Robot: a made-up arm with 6 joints. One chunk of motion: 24 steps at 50 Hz.
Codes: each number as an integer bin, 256 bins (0 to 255) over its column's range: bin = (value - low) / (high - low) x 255, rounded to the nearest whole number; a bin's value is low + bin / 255 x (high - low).
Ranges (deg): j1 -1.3..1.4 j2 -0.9..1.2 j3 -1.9..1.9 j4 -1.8..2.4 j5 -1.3..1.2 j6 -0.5..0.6
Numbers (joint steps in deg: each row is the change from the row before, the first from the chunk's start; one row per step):
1: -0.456 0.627 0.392 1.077 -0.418 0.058
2: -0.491 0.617 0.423 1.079 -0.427 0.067
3: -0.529 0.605 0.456 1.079 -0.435 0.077
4: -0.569 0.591 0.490 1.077 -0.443 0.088
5: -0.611 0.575 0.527 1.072 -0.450 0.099
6: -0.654 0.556 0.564 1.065 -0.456 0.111
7: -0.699 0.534 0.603 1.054 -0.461 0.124
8: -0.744 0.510 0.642 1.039 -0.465 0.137
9: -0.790 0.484 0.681 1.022 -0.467 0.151
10: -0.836 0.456 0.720 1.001 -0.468 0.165
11: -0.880 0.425 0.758 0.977 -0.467 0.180
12: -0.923 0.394 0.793 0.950 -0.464 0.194
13: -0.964 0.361 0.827 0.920 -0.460 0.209
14: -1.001 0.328 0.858 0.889 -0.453 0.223
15: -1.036 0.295 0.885 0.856 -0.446 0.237
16: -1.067 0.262 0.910 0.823 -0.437 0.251
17: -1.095 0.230 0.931 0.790 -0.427 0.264
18: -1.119 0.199 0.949 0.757 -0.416 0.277
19: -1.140 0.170 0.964 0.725 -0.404 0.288
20: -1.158 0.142 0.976 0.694 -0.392 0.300
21: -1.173 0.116 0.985 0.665 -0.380 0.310
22: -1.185 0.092 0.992 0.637 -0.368 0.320
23: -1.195 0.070 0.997 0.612 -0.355 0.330
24: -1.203 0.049 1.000 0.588 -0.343 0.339
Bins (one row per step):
1: 80 185 154 175 90 129
2: 76 184 156 175 89 131
3: 73 183 158 175 88 134
4: 69 181 160 175 87 136
5: 65 179 163 174 87 139
6: 61 177 165 174 86 142
7: 57 174 168 173 86 145
8: 53 171 171 172 85 148
9: 48 168 173 171 85 151
10: 44 165 176 170 85 154
11: 40 161 178 169 85 158
12: 36 157 181 167 85 161
13: 32 153 183 165 86 164
14: 28 149 185 163 86 168
15: 25 145 187 161 87 171
16: 22 141 189 159 88 174
17: 19 137 190 157 89 177
18: 17 133 191 155 90 180
19: 15 130 192 153 91 183
20: 13 127 193 151 93 185
21: 12 123 194 150 94 188
22: 11 120 194 148 95 190
23: 10 118 194 146 96 192
24: 9 115 195 145 98 194

